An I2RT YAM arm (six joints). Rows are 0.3 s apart.
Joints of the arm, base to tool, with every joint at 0 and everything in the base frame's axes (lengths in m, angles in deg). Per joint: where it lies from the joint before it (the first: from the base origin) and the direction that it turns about. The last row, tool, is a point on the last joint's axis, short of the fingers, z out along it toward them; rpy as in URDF.
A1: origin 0 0 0.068 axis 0 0 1
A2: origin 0.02 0.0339 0.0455 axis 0 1 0
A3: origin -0.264 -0.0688 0 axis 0 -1 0
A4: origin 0.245 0.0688 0.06 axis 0 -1 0
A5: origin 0.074 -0.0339 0.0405 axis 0 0 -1
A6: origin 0.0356 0 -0.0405 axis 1 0 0
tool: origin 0 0 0 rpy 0 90 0
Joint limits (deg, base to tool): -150..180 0..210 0..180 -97..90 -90..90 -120..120
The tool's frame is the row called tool.
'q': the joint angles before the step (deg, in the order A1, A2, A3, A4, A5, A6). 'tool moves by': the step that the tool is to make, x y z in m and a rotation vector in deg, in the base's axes. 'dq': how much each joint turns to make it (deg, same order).
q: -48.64 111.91 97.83 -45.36 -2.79 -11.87
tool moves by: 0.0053 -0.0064 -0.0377 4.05 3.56 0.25
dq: -0.04 4.46 -1.10 0.16 -0.14 -0.26
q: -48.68 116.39 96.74 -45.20 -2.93 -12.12
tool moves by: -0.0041 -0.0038 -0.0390 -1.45 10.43 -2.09
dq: -0.01 3.62 -2.61 0.46 8.92 -1.40
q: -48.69 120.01 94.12 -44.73 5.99 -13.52
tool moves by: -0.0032 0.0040 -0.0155 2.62 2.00 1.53
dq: -0.03 0.85 -1.86 -0.43 -0.69 -1.42
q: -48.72 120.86 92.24 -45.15 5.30 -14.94
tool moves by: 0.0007 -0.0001 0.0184 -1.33 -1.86 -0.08
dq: 0.02 -1.67 1.45 -0.91 -0.47 0.25
